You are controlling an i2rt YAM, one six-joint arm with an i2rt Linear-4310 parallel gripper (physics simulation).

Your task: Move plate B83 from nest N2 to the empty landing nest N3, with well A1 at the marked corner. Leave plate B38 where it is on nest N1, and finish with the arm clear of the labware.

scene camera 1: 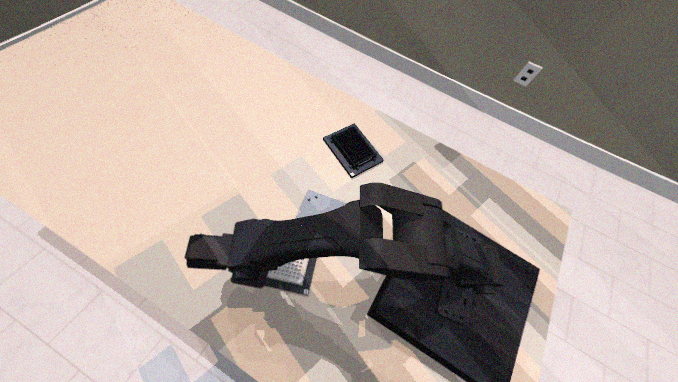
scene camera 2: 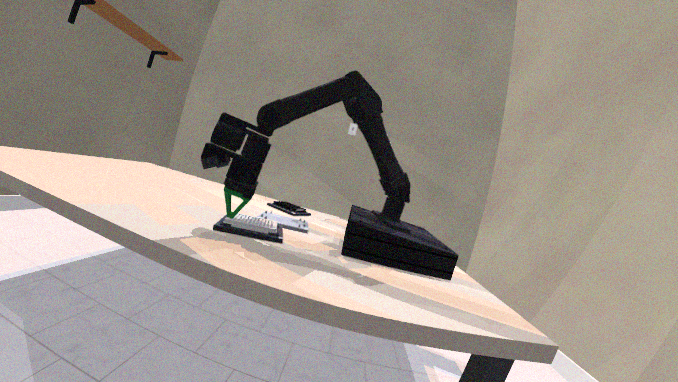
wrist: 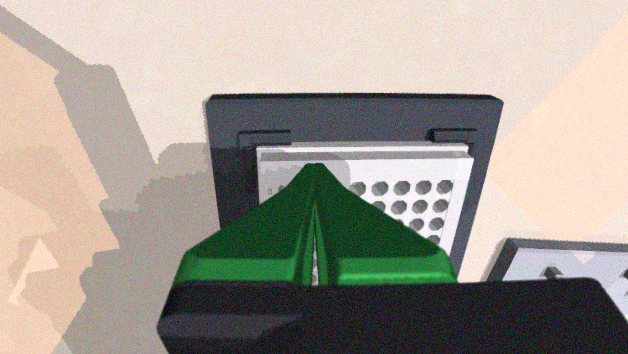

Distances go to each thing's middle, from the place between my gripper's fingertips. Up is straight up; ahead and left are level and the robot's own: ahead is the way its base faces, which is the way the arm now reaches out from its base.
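You'll find the grey plate with pegs (scene camera 1: 314, 203) 12 cm behind my hand, 18 cm to the right of it, and 1 cm below it.
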